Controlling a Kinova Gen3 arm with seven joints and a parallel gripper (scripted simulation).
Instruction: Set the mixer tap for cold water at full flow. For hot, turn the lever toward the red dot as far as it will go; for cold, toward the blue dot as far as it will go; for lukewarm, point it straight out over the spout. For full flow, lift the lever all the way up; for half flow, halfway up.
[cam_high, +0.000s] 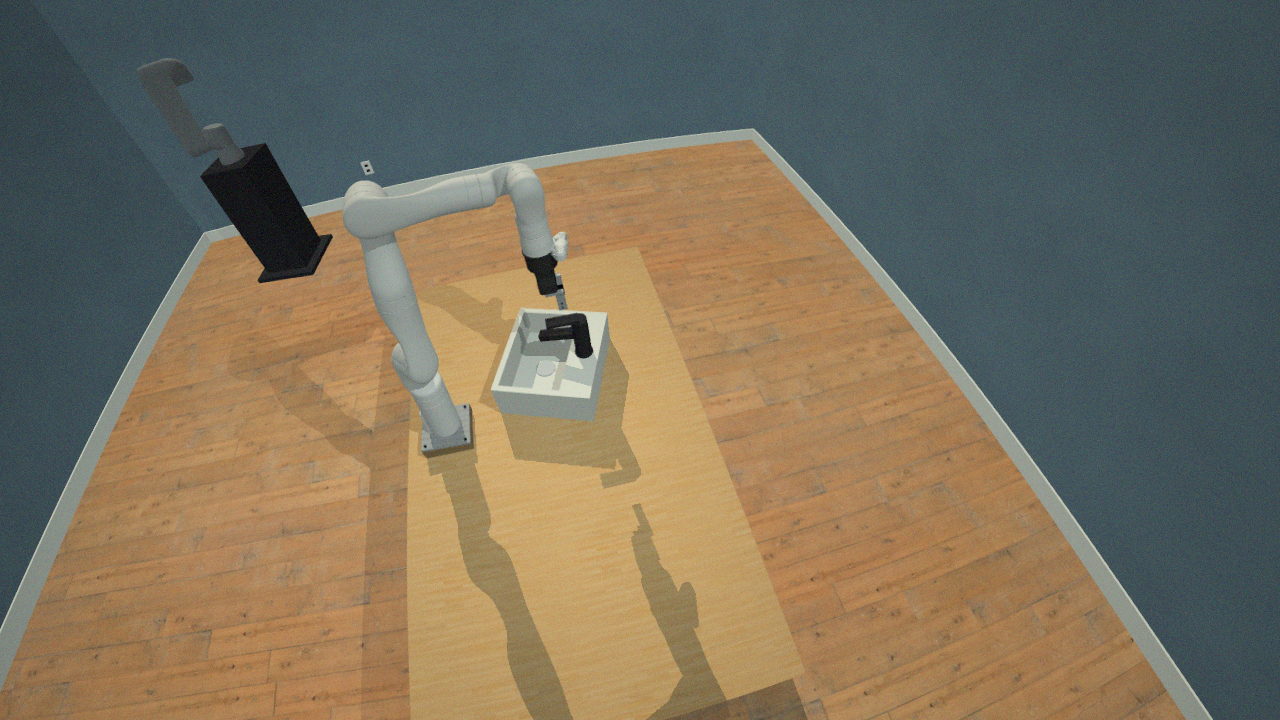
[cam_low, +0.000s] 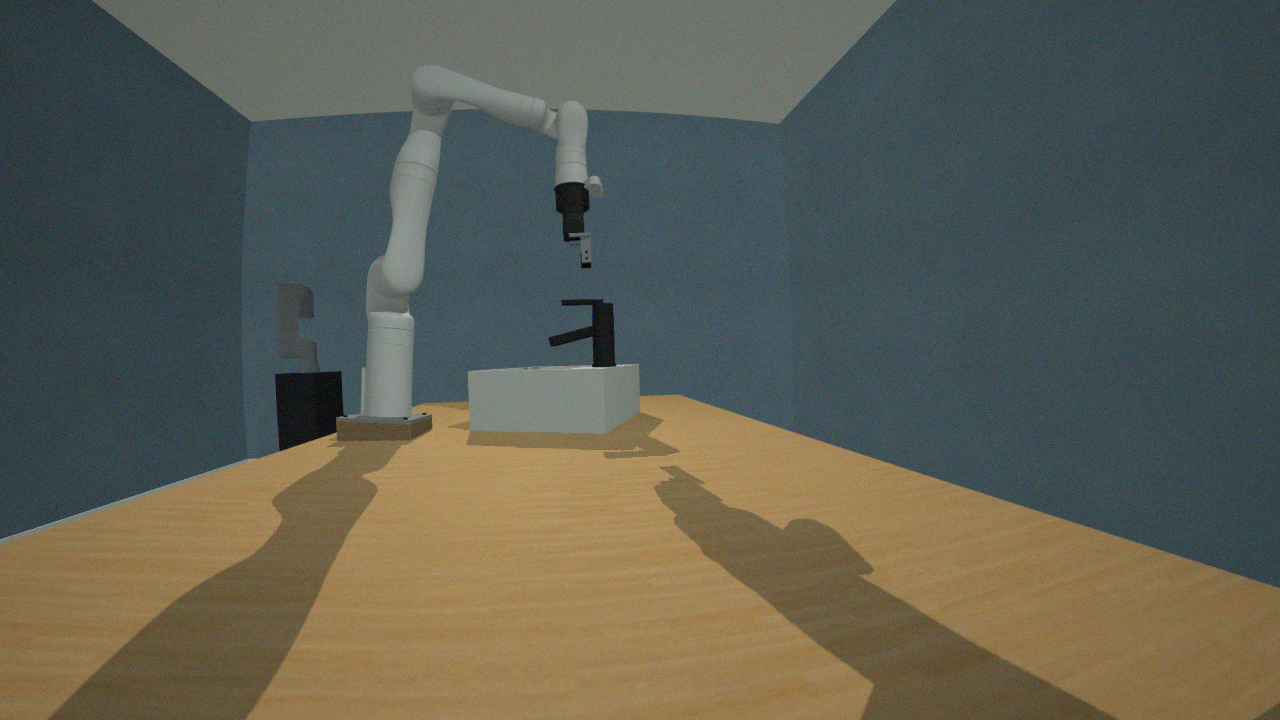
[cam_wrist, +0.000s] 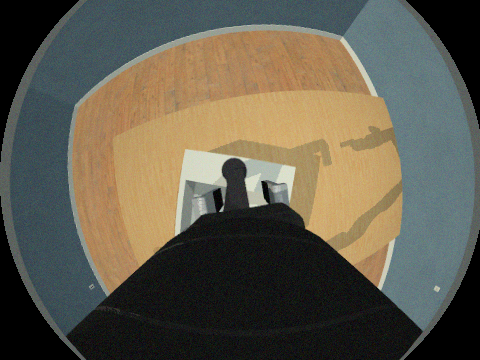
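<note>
My hand is 10 mm past the lever, 10 mm to the right of it and 100 mm above it. Also, from my hand: white basin (80 mm behind, 40 mm to the left, 330 mm below).
</note>
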